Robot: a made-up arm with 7 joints. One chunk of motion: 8 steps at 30 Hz.
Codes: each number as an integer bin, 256 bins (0 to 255) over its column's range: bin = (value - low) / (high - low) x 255, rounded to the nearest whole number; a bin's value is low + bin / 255 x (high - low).
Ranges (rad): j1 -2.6..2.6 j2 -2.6..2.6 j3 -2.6..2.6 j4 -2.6..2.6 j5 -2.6..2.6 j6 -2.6..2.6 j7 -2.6..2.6
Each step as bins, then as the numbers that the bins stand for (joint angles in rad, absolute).
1 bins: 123 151 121 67 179 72 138
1 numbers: -0.0918 0.4792 -0.1325 -1.2337 1.0502 -1.1318 0.2141
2 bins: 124 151 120 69 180 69 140
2 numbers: -0.0714 0.4792 -0.1529 -1.1929 1.0706 -1.1929 0.2549
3 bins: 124 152 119 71 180 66 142
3 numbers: -0.0714 0.4996 -0.1733 -1.1522 1.0706 -1.2541 0.2957
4 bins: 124 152 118 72 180 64 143
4 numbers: -0.0714 0.4996 -0.1937 -1.1318 1.0706 -1.2949 0.3161
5 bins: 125 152 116 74 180 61 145
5 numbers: -0.0510 0.4996 -0.2345 -1.0910 1.0706 -1.3561 0.3569
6 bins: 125 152 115 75 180 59 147
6 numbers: -0.0510 0.4996 -0.2549 -1.0706 1.0706 -1.3969 0.3976
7 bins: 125 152 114 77 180 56 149
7 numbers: -0.0510 0.4996 -0.2753 -1.0298 1.0706 -1.4580 0.4384
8 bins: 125 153 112 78 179 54 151
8 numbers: -0.0510 0.5200 -0.3161 -1.0094 1.0502 -1.4988 0.4792
